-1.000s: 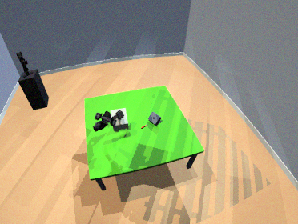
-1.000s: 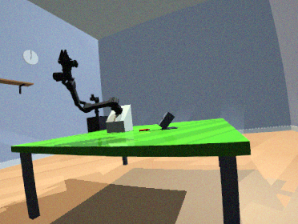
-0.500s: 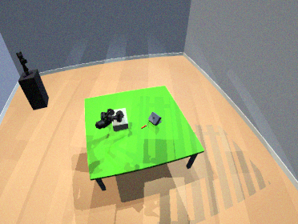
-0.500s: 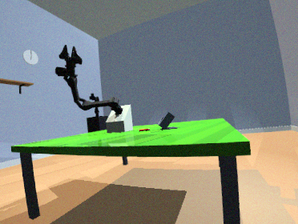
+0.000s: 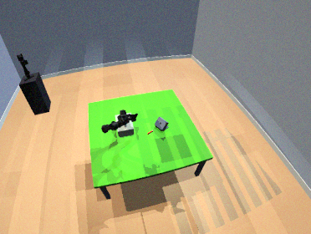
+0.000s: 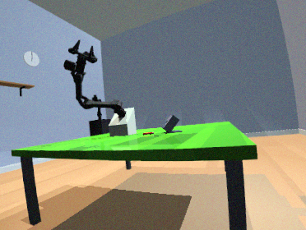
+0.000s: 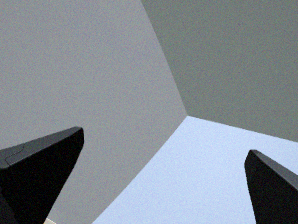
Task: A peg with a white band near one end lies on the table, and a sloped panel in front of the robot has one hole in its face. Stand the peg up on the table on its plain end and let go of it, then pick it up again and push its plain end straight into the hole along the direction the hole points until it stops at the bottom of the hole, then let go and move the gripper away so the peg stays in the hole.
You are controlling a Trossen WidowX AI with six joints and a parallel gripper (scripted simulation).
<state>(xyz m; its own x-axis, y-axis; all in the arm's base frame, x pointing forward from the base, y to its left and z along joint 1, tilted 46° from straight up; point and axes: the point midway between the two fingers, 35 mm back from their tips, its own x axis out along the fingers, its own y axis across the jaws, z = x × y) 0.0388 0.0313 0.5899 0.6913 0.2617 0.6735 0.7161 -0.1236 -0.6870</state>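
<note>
My gripper tip is 63 cm above the red peg, 30 cm to the right of it and 26 cm short of it. Also, from my gripper tip: sloped panel: 57 cm below, 40 cm ahead, 34 cm to the left.
</note>
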